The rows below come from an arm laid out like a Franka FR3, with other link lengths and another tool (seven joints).
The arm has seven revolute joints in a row. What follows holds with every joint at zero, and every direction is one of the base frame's.
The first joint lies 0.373 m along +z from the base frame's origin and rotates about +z.
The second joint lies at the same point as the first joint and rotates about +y.
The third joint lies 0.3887 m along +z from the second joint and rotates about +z.
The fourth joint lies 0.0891 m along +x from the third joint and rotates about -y.
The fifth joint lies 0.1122 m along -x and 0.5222 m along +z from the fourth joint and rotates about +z.
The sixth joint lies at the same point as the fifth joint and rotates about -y.
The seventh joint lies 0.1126 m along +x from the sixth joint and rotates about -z.
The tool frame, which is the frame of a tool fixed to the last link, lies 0.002 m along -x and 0.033 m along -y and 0.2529 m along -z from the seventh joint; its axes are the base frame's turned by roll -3.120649, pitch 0 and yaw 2.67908 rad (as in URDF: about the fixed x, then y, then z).
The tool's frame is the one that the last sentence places.
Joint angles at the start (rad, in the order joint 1, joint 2, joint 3, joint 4, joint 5, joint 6, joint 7):
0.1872, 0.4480, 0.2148, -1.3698, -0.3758, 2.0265, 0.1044
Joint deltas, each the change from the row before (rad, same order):
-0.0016, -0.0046, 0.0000, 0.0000, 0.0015, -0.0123, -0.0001
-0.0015, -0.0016, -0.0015, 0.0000, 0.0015, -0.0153, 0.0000
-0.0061, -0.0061, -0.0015, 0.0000, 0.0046, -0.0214, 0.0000
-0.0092, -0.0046, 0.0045, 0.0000, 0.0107, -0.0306, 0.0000
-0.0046, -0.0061, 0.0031, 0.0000, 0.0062, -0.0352, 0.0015
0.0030, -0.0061, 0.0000, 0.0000, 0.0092, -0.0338, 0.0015
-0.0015, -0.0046, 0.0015, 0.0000, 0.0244, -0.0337, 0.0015
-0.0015, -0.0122, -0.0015, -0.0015, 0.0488, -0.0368, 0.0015
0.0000, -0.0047, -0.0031, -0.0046, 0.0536, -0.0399, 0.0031
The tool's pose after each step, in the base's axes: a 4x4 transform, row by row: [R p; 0 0 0 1], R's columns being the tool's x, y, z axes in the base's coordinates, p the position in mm. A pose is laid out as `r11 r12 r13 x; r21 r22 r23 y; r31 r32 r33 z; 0 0 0 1`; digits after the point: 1 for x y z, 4 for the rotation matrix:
-0.9504 0.0960 0.2959 913.7; 0.0480 0.9850 -0.1655 251.0; -0.3074 -0.1431 -0.9408 466.0; 0 0 0 1
-0.9536 0.1014 0.2834 911.3; 0.0532 0.9835 -0.1729 246.5; -0.2962 -0.1498 -0.9433 465.1; 0 0 0 1
-0.9569 0.1133 0.2675 908.2; 0.0655 0.9813 -0.1811 237.4; -0.2830 -0.1558 -0.9464 467.3; 0 0 0 1
-0.9629 0.1243 0.2397 902.2; 0.0802 0.9794 -0.1855 230.1; -0.2578 -0.1594 -0.9530 466.5; 0 0 0 1
-0.9683 0.1330 0.2113 894.5; 0.0917 0.9766 -0.1946 224.6; -0.2323 -0.1691 -0.9578 467.0; 0 0 0 1
-0.9734 0.1369 0.1839 885.5; 0.0992 0.9747 -0.2005 224.2; -0.2067 -0.1769 -0.9623 467.4; 0 0 0 1
-0.9783 0.1450 0.1482 875.9; 0.1151 0.9744 -0.1934 223.9; -0.1725 -0.1721 -0.9699 465.5; 0 0 0 1
-0.9816 0.1593 0.1056 862.6; 0.1405 0.9760 -0.1663 225.7; -0.1295 -0.1484 -0.9804 467.4; 0 0 0 1
-0.9837 0.1731 0.0483 847.8; 0.1652 0.9767 -0.1372 229.0; -0.0709 -0.1270 -0.9894 460.5; 0 0 0 1

